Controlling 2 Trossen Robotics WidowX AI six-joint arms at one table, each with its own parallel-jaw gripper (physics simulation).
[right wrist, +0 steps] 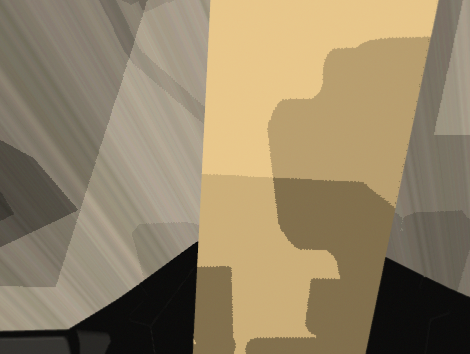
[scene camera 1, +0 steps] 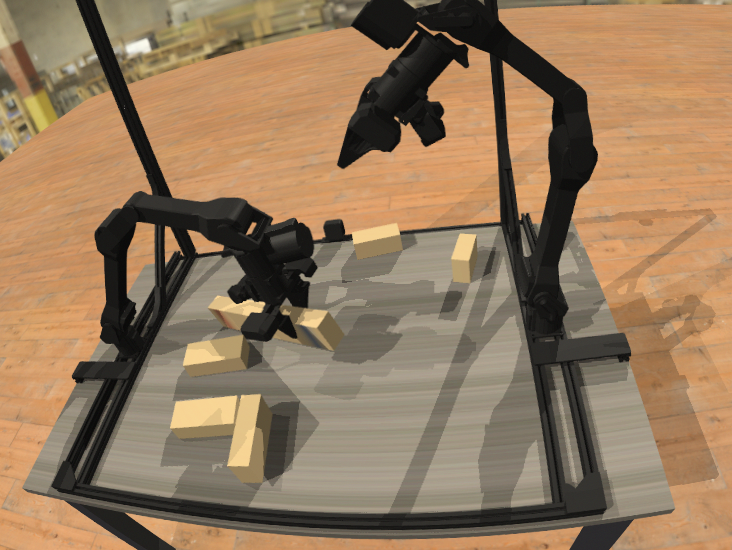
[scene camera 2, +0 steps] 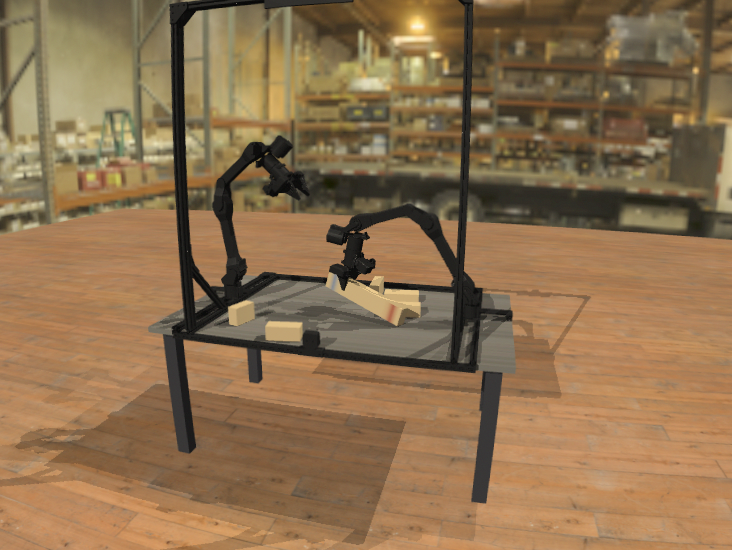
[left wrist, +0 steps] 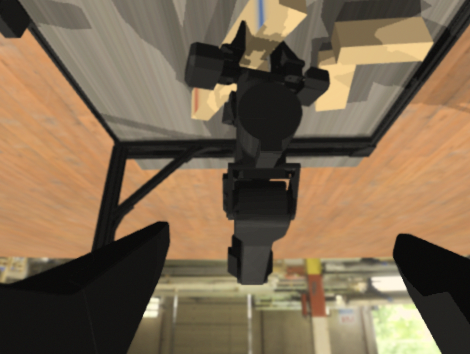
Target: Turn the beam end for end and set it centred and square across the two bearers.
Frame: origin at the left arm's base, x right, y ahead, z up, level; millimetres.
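Seen in the pictures: left gripper, fingertip midpoint: [scene camera 1: 345, 153] [scene camera 2: 304, 197] [left wrist: 281, 238]; right gripper, fingertip midpoint: [right wrist: 269, 251] [scene camera 1: 300, 329] [scene camera 2: 346, 288] [left wrist: 257, 26]; left arm's base, link origin: [scene camera 1: 544, 324] [scene camera 2: 233, 296]; right arm's base, link origin: [scene camera 1: 132, 348] [scene camera 2: 469, 317].
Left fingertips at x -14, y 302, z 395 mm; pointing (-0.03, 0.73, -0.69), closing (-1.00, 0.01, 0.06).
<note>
Offsets run from my left fingertips to a thing's top centre. "spot": to the spot under its first point. Level surfaces: height alone.
The beam [scene camera 1: 317, 325] [scene camera 2: 375, 301] [left wrist: 262, 14] [right wrist: 286, 105] is a long tan block with a red mark near one end and a blue stripe near the other. My right gripper [scene camera 1: 267, 323] [scene camera 2: 345, 275] [left wrist: 257, 26] is shut on it at the left of the table {dz -414 mm} [scene camera 1: 418, 437], and it slants in scene camera 2. Tan blocks lie close by: one {dz -377, dx -14, dy +364 mm} [scene camera 1: 215, 355] just in front, and two {dz -377, dx -171, dy +336 mm} [scene camera 1: 202, 416] {dz -352, dx -219, dy +225 mm} [scene camera 1: 249, 437] touching in an L. Two more blocks {dz -368, dx +325, dy +43 mm} [scene camera 1: 376, 240] {dz -352, dx +222, dy -161 mm} [scene camera 1: 464, 256] lie at the back. My left gripper [scene camera 1: 349, 154] [scene camera 2: 302, 189] is open and empty, high above the table.
A small black object {spot: dz -374, dx +371, dy +154 mm} [scene camera 1: 333, 229] [scene camera 2: 310, 339] sits at the table's back edge. Black frame posts [scene camera 1: 506, 164] stand at the table's edges. The left arm's base [scene camera 1: 546, 311] is at the right side.
</note>
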